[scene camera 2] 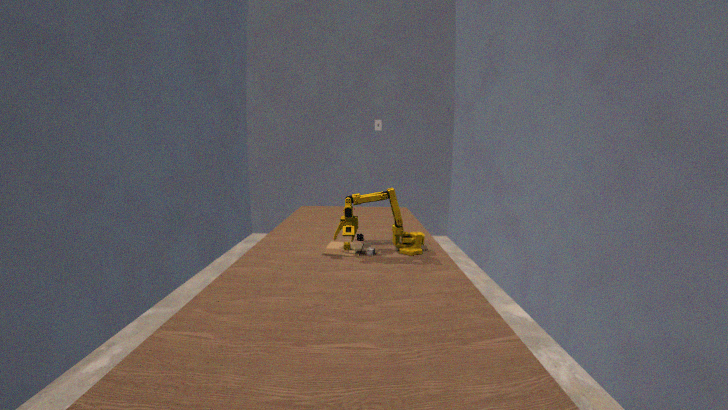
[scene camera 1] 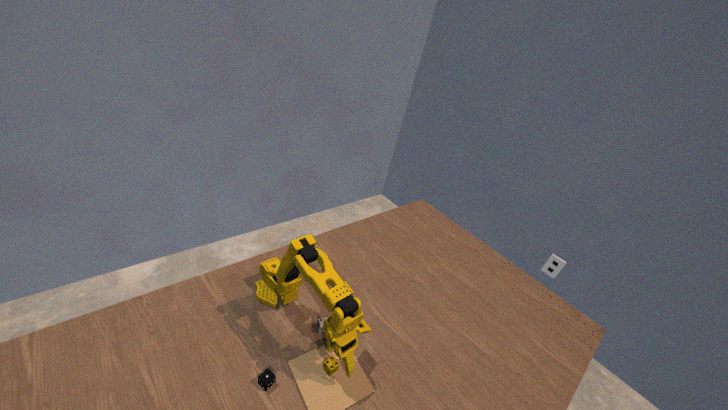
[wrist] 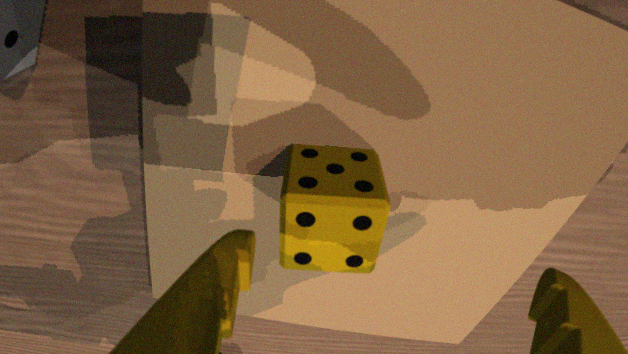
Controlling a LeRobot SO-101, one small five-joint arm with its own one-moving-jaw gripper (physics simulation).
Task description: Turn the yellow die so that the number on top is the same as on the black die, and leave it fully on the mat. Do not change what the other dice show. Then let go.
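Frame: origin at the arm's base, x left, y back, z up, level; centimetres.
Seen in the pictures: end effector, tool point: (scene camera 2: pixel 351 240) (scene camera 1: pixel 330 351) (wrist: pixel 253 252); arm's base, origin of the base link: (scene camera 2: pixel 404 250) (scene camera 1: pixel 280 296).
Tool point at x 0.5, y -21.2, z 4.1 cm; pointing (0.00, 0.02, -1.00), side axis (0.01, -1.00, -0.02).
Note:
Offsets run from my tool point to a thing's top centre. Level surfaces: height alone.
The yellow die @[dx -0.7, dy -1.7, dz -1.2 cm] (scene camera 1: pixel 331 365) (scene camera 2: pixel 346 245) (wrist: pixel 334 210) rests on the tan mat @[dx -1.5, dy -3.0, dz -3.7 cm] (scene camera 1: pixel 326 394) (scene camera 2: pixel 332 248) (wrist: pixel 400 310), inside its edges. In the wrist view a bright face with four pips appears to be its top; a side face shows five. The black die @[dx -13.0, dy +3.4, dz -1.6 cm] (scene camera 1: pixel 266 379) (scene camera 2: pixel 360 237) stands on the table beside the mat; a single white pip shows on its top. My gripper (scene camera 1: pixel 340 363) (scene camera 2: pixel 343 239) (wrist: pixel 395 252) is open, with a wide gap between its jaws. It hangs above the yellow die and holds nothing. In the wrist view the left jaw is nearer the die than the right.
A white-grey die @[dx +3.6, dy +7.5, dz -1.6 cm] (scene camera 1: pixel 320 324) (scene camera 2: pixel 370 251) (wrist: pixel 20 40) stands on the wooden table @[dz -4.1 cm] (scene camera 1: pixel 458 305) (scene camera 2: pixel 331 325), off the mat toward the arm's base and partly hidden behind the arm in scene camera 1. The arm's shadow falls over the mat.

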